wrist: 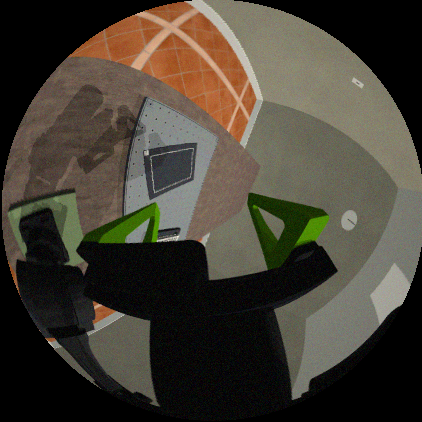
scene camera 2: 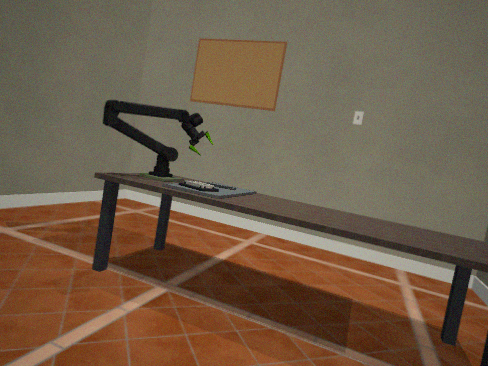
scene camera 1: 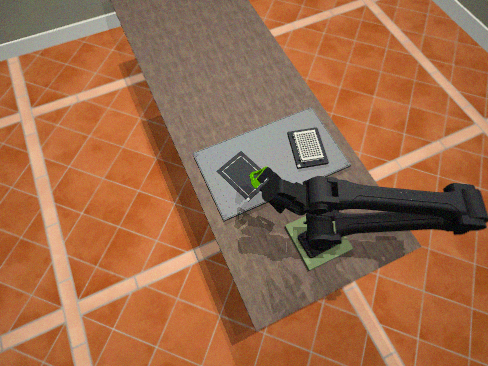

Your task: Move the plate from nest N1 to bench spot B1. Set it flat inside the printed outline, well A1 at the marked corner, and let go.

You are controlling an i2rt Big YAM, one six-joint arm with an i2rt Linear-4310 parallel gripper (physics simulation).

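Places are measured from the arm's base along level axes (x ahead, y left, z up), in millimetres.
Pixels of known places: gripper, fingertip midpoint: [wrist: 202, 202] [scene camera 2: 206, 150] [scene camera 1: 260, 183]; arm's base at its link origin: [wrist: 43, 240] [scene camera 2: 160, 175] [scene camera 1: 318, 240].
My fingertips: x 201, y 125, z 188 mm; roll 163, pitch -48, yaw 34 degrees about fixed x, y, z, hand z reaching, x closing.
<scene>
Ahead of a thing's pixels: the offset from my fingertips to its top centre. "pt": to the spot under its first point.
The plate @[dy -286, dx +127, dz -166 mm] [scene camera 1: 307, 145] [scene camera 2: 198, 185] is white with a grid of wells and lies in the dark nest N1 @[pt dy -271, dx +48, dz -182 mm] [scene camera 1: 315, 164] at the right of the grey board. In the wrist view a small part of the plate [wrist: 167, 237] shows behind the gripper's body. Bench spot B1 @[pt dy +6, dx +157, dz -191 mm] [scene camera 1: 236, 172] [wrist: 172, 167] is a dark pad with a thin white outline and a small white mark @[dy +17, dx +41, dz -190 mm] [scene camera 1: 248, 199] [wrist: 146, 152] at one corner; no plate lies on it. My gripper [scene camera 1: 259, 177] [scene camera 2: 206, 149] [wrist: 202, 202] is open and empty, tilted, high above the board near B1.
The grey perforated board @[dy -138, dx +149, dz -191 mm] [scene camera 1: 270, 150] [scene camera 2: 235, 192] [wrist: 170, 122] carries both places. The arm's base stands on a green square [scene camera 1: 312, 262] [wrist: 75, 215] beside the board, near the table's end. The table edge [scene camera 1: 366, 172] runs close to the nest side. A corkboard [scene camera 2: 238, 74] hangs on the wall.
</scene>
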